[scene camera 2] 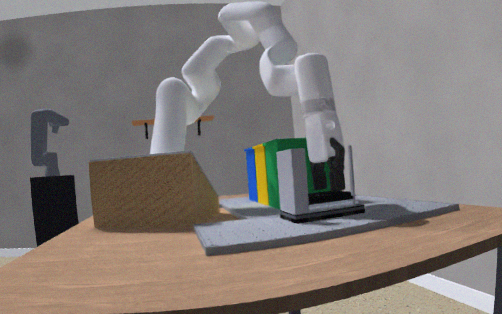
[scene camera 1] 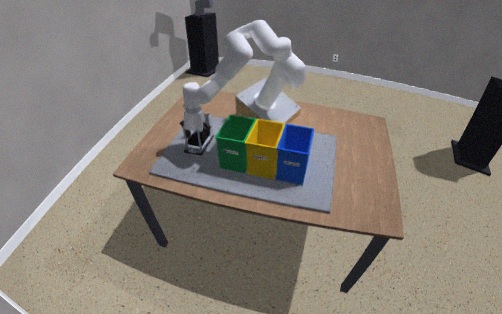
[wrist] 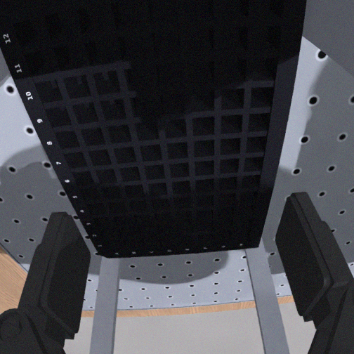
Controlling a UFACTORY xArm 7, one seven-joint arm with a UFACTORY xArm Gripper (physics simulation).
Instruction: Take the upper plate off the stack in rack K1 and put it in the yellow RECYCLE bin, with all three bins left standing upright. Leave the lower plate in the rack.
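Frame: origin at the arm's base, x ahead, y left, z up, level; centimetres.
Seen in the pictures: gripper, between the fingertips: (scene camera 2: 328,190) (scene camera 1: 196,138); arm's base, origin of its link: (scene camera 2: 164,176) (scene camera 1: 264,101).
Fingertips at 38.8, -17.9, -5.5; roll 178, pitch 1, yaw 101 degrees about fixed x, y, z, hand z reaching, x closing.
Offsets run from my fingertips to a thing's top centre, as dx, dy, dz. Level surfaces: height alone.
The rack @[-1.9, -0.6, +9.0] (scene camera 2: 292,182) (wrist: 105,305) stands on the grey mat, with a tall grey panel and thin upright posts. A black gridded plate @[-2.8, -0.9, -0.6] (scene camera 2: 330,196) (wrist: 175,150) lies flat in it and is the top one seen. A pale layer shows under it in scene camera 2; I cannot tell whether that is the lower plate. My gripper (scene camera 1: 196,137) (scene camera 2: 328,189) (wrist: 180,225) is open and empty, pointing down low over the rack, its fingers wider apart than the plate. The yellow bin @[-4.6, +35.8, +12.7] (scene camera 1: 262,160) (scene camera 2: 261,172) stands upright between the other two bins.
The green bin @[-1.9, +23.0, +12.7] (scene camera 1: 233,152) (scene camera 2: 272,175) stands nearest the rack and the blue bin @[-7.3, +48.6, +12.7] (scene camera 1: 294,160) (scene camera 2: 251,175) farthest, both upright. The arm's block base (scene camera 1: 243,107) (scene camera 2: 145,195) is behind the bins. The perforated mat @[dz -5.3] (scene camera 1: 320,195) (scene camera 2: 235,240) lies on the wooden table @[dz -6.6] (scene camera 1: 370,190) (scene camera 2: 125,270).
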